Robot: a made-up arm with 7 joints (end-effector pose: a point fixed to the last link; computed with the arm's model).
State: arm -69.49 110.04 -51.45 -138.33 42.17 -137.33 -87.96
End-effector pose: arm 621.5 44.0 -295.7 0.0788 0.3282 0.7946 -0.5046
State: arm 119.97 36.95 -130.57 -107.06 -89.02 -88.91 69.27
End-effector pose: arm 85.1 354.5 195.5 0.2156 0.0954 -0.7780 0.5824
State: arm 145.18 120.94 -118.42 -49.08 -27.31 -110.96 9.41
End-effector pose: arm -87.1 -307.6 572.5 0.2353 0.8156 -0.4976 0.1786
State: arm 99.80 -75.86 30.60 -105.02 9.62 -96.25 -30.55
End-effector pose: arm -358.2 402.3 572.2 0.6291 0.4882 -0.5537 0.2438
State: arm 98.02 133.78 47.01 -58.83 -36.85 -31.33 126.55
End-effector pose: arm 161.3 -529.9 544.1 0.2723 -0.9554 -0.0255 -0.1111
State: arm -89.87 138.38 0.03 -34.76 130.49 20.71 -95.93
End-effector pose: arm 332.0 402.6 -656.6 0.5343 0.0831 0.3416 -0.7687
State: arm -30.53 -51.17 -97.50 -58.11 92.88 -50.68 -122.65
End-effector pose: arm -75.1 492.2 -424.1 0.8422 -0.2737 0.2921 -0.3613
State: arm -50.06 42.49 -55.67 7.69 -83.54 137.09 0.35
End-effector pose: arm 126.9 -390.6 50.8 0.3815 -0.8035 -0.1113 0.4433
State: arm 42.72 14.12 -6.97 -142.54 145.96 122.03 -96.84
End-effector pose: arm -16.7 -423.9 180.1 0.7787 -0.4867 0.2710 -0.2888
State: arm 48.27 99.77 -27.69 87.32 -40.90 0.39 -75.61
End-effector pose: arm 149.6 -291.9 -763.5 0.9267 -0.3629 0.0520 0.0822
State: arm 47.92 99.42 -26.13 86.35 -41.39 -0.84 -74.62
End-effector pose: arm 147.1 -313.0 -758.3 0.9210 -0.3795 0.0567 0.0674
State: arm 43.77 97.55 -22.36 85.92 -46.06 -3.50 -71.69
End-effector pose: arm 187.8 -393.3 -732.8 0.8996 -0.4344 0.0447 0.0022
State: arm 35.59 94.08 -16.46 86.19 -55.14 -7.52 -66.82
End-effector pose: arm 266.2 -535.9 -655.7 0.8482 -0.5170 0.0099 -0.1151
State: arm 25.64 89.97 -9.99 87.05 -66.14 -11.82 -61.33
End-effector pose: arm 349.7 -688.1 -514.1 0.7697 -0.5863 -0.0464 -0.2482
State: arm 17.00 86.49 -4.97 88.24 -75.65 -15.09 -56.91
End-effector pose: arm 413.8 -789.3 -356.0 0.6951 -0.6183 -0.1099 -0.3501
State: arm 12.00 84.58 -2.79 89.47 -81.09 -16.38 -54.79
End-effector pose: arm 455.7 -829.0 -253.4 0.6543 -0.6251 -0.1570 -0.3956
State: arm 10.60 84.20 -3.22 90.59 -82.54 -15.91 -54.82
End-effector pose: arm 482.3 -832.6 -224.9 0.6485 -0.6254 -0.1786 -0.3956
